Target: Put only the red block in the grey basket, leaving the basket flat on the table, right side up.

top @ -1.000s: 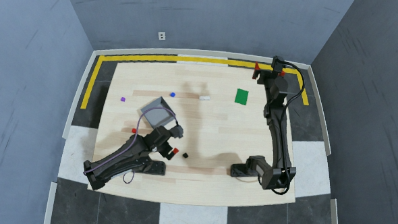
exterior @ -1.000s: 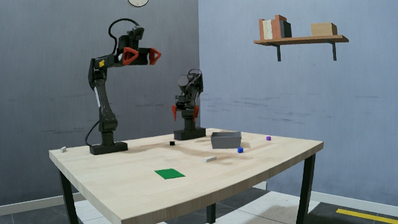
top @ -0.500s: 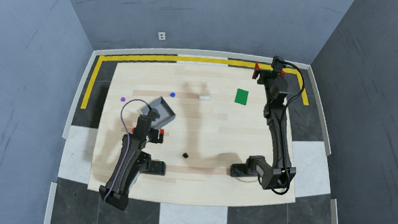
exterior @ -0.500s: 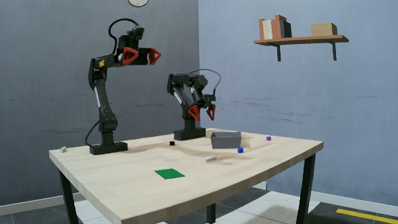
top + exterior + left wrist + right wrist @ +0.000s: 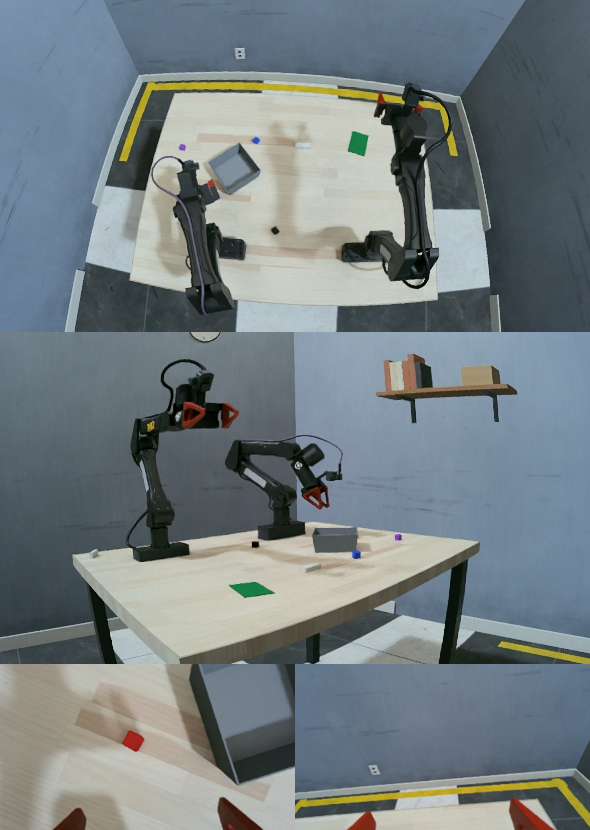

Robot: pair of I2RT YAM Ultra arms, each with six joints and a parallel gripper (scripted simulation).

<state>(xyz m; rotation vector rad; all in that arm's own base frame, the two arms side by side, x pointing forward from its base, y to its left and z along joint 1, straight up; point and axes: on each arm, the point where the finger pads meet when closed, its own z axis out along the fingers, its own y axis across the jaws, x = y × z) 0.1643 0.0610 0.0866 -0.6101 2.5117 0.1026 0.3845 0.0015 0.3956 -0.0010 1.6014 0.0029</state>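
Right now my left hand is 12 cm above the red block, 4 cm to the right of it and 4 cm short of it. The rest, counted from my left hand: grey basket: 14 cm ahead, 11 cm below, 10 cm to the right; black block: 26 cm to the right, 12 cm below, 8 cm behind; purple block: 25 cm ahead, 15 cm to the left, 12 cm below.
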